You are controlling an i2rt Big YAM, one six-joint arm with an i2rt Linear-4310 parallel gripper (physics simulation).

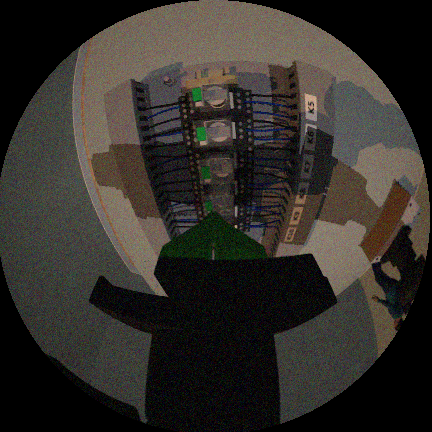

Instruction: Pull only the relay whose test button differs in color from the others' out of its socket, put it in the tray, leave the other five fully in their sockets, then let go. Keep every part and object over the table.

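Seen in the pictures: gripper, fingertip midpoint: (212, 216); arm's base, link origin: (395, 242).
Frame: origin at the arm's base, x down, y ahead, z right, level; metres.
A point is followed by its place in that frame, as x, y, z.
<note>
A row of clear-cased relays runs away from my gripper. Four show: the farthest relay (217, 96) @(-0.004, 0.473, 0.198) beside label K5, the second (218, 131) @(-0.005, 0.474, 0.171), the third (220, 166) @(-0.005, 0.475, 0.144) and the nearest visible one (223, 200) @(-0.005, 0.474, 0.114), dim and partly behind the fingers. Each shows a green button at its left; they stand in black sockets. The other relays are hidden behind the gripper, and no differently coloured button shows. My gripper (212, 216) @(-0.005, 0.485, 0.097) has green fingers, shut together with nothing between them, over the near part of the row. I cannot identify the tray for certain.
Wire ducts flank the row, the left duct (125, 130) @(0.021, 0.572, 0.192) and the right duct (320, 105) @(0.021, 0.376, 0.206) with labels K5 to K10. Black and blue wires run to both. A brown oblong piece (387, 220) @(0.034, 0.084, 0.053) lies at the right. The table's edge (82, 125) @(0.062, 0.702, 0.249) curves down the left.
</note>
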